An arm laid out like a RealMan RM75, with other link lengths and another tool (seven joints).
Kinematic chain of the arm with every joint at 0, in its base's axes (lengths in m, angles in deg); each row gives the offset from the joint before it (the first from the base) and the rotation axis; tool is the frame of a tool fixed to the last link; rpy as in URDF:
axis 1: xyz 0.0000 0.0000 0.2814 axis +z
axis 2: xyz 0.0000 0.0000 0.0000 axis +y
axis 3: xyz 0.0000 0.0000 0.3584 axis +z
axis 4: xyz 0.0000 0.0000 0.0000 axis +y
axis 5: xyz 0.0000 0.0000 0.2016 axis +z
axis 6: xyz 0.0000 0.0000 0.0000 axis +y
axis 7: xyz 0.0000 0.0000 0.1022 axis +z
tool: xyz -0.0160 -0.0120 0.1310 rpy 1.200 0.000 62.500
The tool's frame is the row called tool.
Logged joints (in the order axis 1, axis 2, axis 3, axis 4, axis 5, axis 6, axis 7), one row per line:
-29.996, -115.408, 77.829, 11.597, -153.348, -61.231, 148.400
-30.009, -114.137, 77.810, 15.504, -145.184, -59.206, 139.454
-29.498, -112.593, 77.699, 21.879, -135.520, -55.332, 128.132
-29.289, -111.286, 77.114, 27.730, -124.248, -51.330, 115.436
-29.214, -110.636, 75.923, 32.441, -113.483, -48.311, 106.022
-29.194, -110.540, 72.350, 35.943, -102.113, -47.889, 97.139
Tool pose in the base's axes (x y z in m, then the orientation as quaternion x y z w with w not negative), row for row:
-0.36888, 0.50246, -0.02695, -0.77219, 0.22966, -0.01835, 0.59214
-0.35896, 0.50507, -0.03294, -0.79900, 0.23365, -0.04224, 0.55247
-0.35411, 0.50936, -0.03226, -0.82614, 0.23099, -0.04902, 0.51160
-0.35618, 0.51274, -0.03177, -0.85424, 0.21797, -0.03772, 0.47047
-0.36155, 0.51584, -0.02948, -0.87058, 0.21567, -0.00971, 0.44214
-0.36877, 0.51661, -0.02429, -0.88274, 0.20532, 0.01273, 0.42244
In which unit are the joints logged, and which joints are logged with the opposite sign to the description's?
The joints are logged in degrees. Opposite sign: none.
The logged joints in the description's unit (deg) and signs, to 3 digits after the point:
-29.996, -115.408, 77.829, 11.597, -153.348, -61.231, 148.400
-30.009, -114.137, 77.810, 15.504, -145.184, -59.206, 139.454
-29.498, -112.593, 77.699, 21.879, -135.520, -55.332, 128.132
-29.289, -111.286, 77.114, 27.730, -124.248, -51.330, 115.436
-29.214, -110.636, 75.923, 32.441, -113.483, -48.311, 106.022
-29.194, -110.540, 72.350, 35.943, -102.113, -47.889, 97.139

